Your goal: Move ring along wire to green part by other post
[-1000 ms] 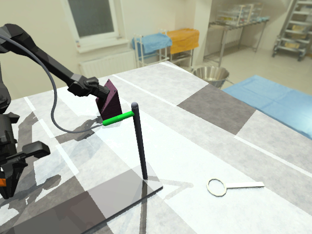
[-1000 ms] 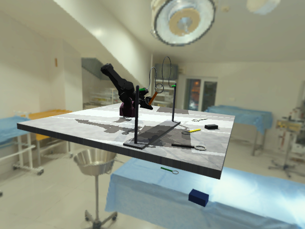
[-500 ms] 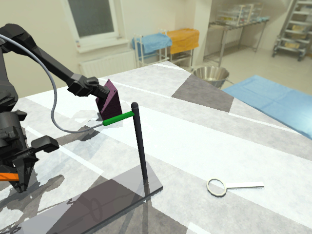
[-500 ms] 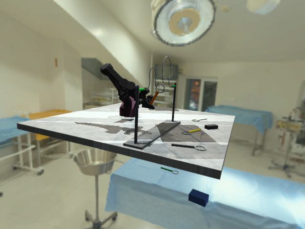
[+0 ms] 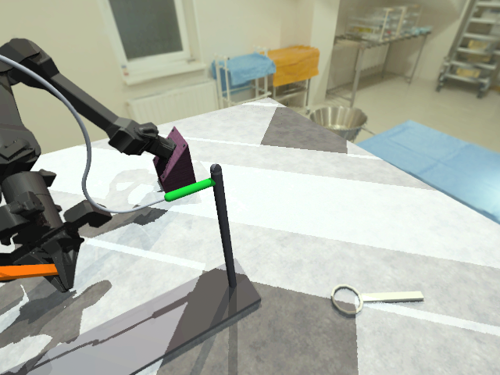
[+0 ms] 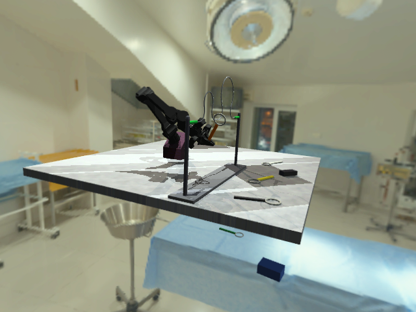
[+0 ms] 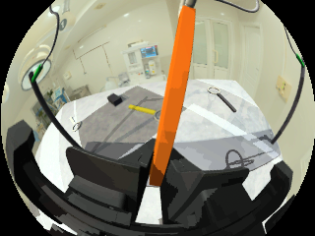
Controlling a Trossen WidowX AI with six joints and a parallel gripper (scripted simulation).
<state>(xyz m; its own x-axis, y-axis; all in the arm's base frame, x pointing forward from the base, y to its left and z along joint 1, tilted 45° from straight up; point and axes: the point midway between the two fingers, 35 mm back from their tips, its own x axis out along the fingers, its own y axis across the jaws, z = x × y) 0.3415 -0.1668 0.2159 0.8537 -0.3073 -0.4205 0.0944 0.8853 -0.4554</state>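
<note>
Right now the ring with orange handle is 9 cm above my gripper tip, 3 cm to the right of it and 1 cm ahead of it. Round my gripper tip: black block 34 cm ahead, 23 cm to the left, 14 cm below.
</note>
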